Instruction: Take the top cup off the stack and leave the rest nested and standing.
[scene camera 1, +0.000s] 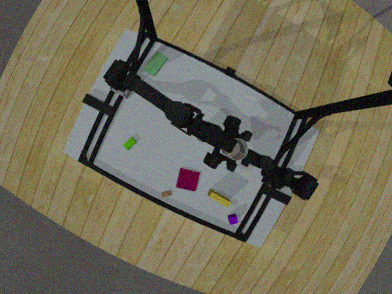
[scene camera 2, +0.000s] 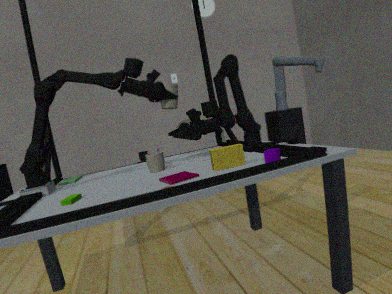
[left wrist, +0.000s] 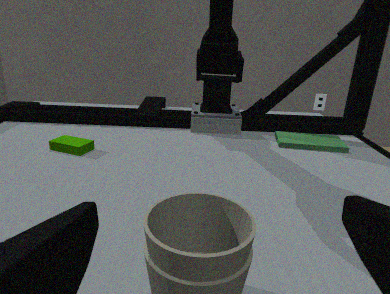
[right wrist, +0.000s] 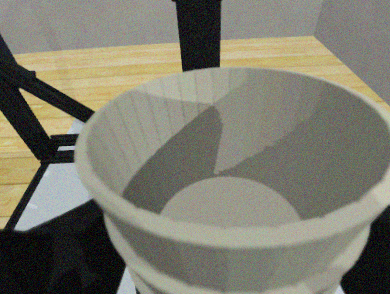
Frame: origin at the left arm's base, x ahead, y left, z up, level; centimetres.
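Where they show: left gripper, fingertip midpoint: (scene camera 2: 170, 135) (left wrist: 220, 210); right gripper, fingertip midpoint: (scene camera 1: 238, 151) (scene camera 2: 175, 98) (right wrist: 220, 183); left arm's base at its link origin: (scene camera 2: 253, 144); right arm's base at its link origin: (scene camera 2: 37, 185) (left wrist: 215, 109).
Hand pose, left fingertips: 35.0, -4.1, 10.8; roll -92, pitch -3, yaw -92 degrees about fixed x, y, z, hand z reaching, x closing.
Things, the pixels of their top centre, and the offset from my left fingertips, as dx, dy, dz. "spot": a spot on its surface instead.
- crimson square at a spot on its surface: (scene camera 2: 179, 177) (scene camera 1: 186, 183) spot: +5.6, +24.9, -12.1
- yellow block at its top centre: (scene camera 2: 225, 146) (scene camera 1: 220, 200) -12.0, +24.7, -5.9
- purple block at its top centre: (scene camera 2: 271, 149) (scene camera 1: 233, 220) -24.2, +32.8, -8.9
- small brown block at its top centre: (scene camera 1: 166, 194) +12.3, +34.0, -12.1
- lime block at its top centre: (left wrist: 71, 140) (scene camera 2: 70, 197) (scene camera 1: 129, 143) +38.9, +18.5, -11.4
- green slab at its top centre: (left wrist: 309, 138) (scene camera 2: 70, 179) (scene camera 1: 155, 63) +44.6, -23.4, -11.9
My right gripper (scene camera 2: 172, 95) (right wrist: 220, 183) is shut on grey-beige cups (scene camera 1: 237, 149) (scene camera 2: 170, 103) (right wrist: 235, 237), held upright high above the table. At least two nested rims show in the right wrist view; how many cups it holds is unclear. More nested cups (scene camera 2: 155, 162) (left wrist: 198, 277) stand upright on the table, with two rims showing in the left wrist view. My left gripper (scene camera 2: 171, 133) (left wrist: 220, 210) is open and empty, above and to the picture right of the standing cups in scene camera 2. In scene camera 1 its fingers are mostly hidden under my right gripper.
A crimson square (scene camera 1: 188, 179) (scene camera 2: 179, 177), yellow block (scene camera 1: 219, 198) (scene camera 2: 227, 157), purple block (scene camera 1: 232, 219) (scene camera 2: 272, 155), small brown block (scene camera 1: 166, 193), lime block (scene camera 1: 129, 143) (left wrist: 71, 145) and green slab (scene camera 1: 155, 63) (left wrist: 311, 142) lie on the table. Black frame bars border it.
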